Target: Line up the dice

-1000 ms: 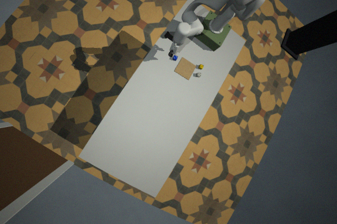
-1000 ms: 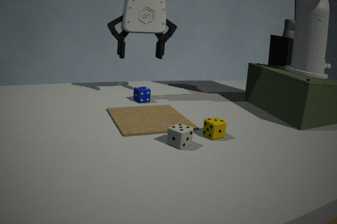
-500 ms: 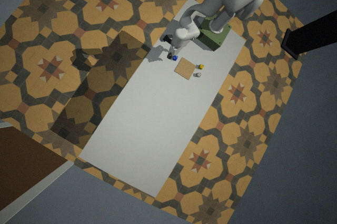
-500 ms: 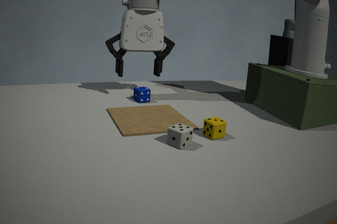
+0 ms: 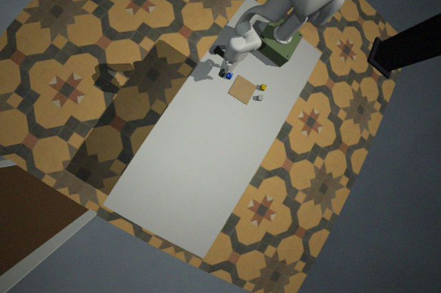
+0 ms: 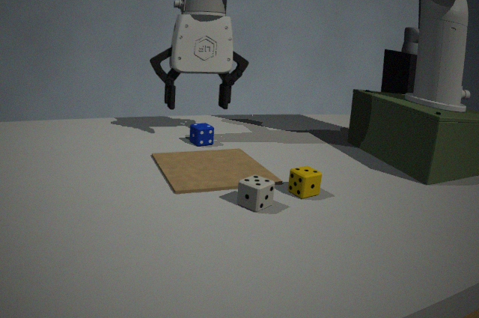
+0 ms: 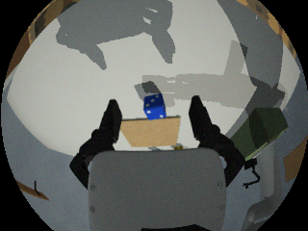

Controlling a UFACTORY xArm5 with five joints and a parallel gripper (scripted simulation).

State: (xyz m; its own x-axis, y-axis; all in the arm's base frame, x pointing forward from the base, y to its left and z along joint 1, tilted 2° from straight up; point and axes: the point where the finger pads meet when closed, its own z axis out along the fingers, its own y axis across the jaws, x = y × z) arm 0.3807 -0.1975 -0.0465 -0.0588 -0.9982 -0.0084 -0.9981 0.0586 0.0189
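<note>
My gripper is now 40 mm to the right of the blue die and 40 mm above it. The rest, counted from my hand: white die 20 mm ahead, 280 mm to the left, 40 mm below; then yellow die 50 mm behind, 260 mm to the left, 40 mm below; then tan mat 30 mm ahead, 160 mm to the left, 60 mm below.
</note>
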